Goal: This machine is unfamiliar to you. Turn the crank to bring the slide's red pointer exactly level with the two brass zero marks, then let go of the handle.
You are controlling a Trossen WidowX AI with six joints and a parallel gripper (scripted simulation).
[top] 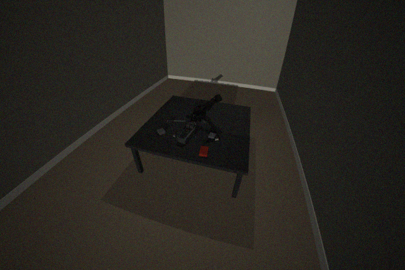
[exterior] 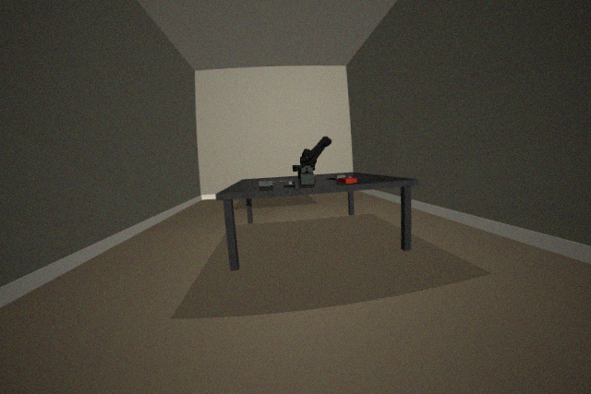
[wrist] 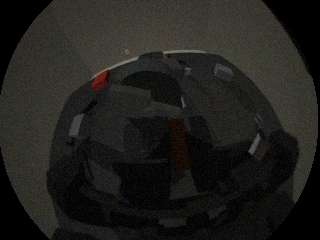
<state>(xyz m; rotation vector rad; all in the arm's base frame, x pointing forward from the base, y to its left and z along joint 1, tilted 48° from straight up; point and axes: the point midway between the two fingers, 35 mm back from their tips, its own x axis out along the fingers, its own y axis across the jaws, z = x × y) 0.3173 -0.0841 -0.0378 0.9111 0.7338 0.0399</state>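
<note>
My gripper tip is now 140 mm short of the red pointer, 10 mm to the left of it and 30 mm below it. Also, from my gripper tip: crank handle: 20 mm behind, 30 mm above.
</note>
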